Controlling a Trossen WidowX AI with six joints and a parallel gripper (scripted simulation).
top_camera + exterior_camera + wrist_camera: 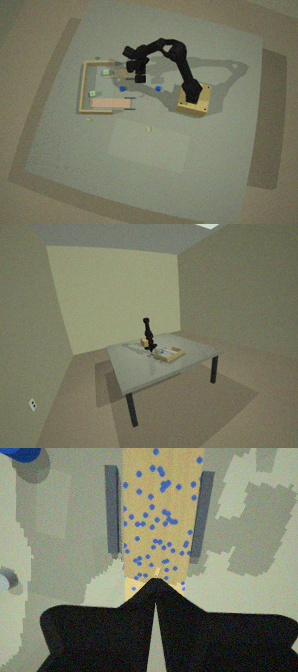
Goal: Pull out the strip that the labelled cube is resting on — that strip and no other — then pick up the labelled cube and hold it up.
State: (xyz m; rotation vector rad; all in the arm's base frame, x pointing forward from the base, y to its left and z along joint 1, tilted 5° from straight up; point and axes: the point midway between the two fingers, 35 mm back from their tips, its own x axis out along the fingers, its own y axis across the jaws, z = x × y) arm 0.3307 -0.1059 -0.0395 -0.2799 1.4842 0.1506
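Right now the grey peg is 14 cm to the left of my gripper tip and 4 cm behind it.
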